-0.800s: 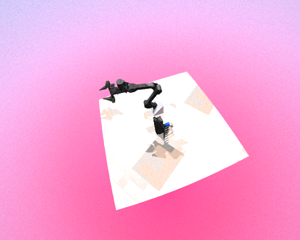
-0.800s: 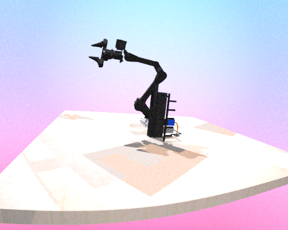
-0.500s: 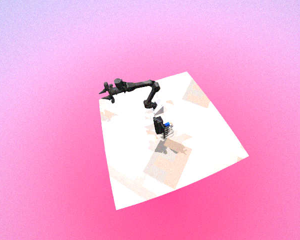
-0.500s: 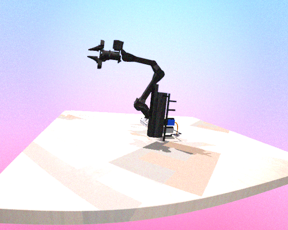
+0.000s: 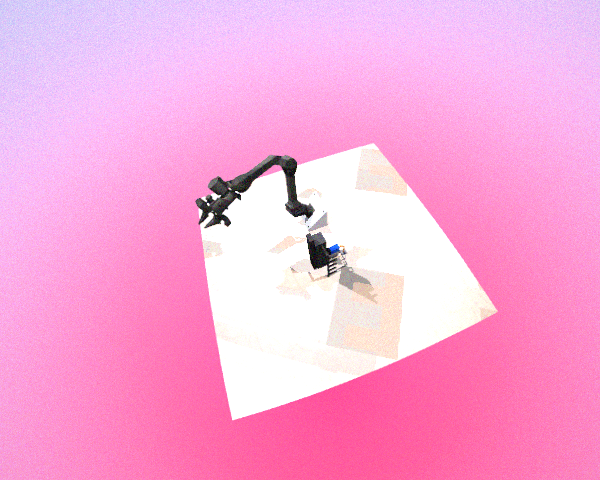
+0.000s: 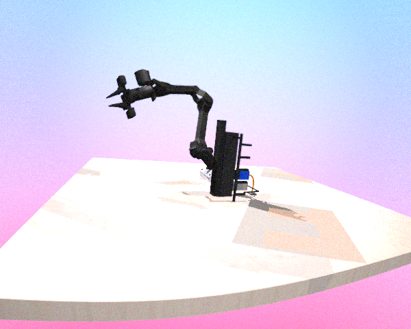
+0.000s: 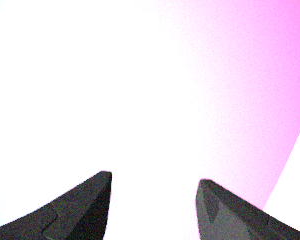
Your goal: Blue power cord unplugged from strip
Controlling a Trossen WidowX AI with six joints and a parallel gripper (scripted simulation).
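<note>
The blue plug is 50 cm to the left of my gripper tip, 27 cm ahead of it and 23 cm below it.
</note>
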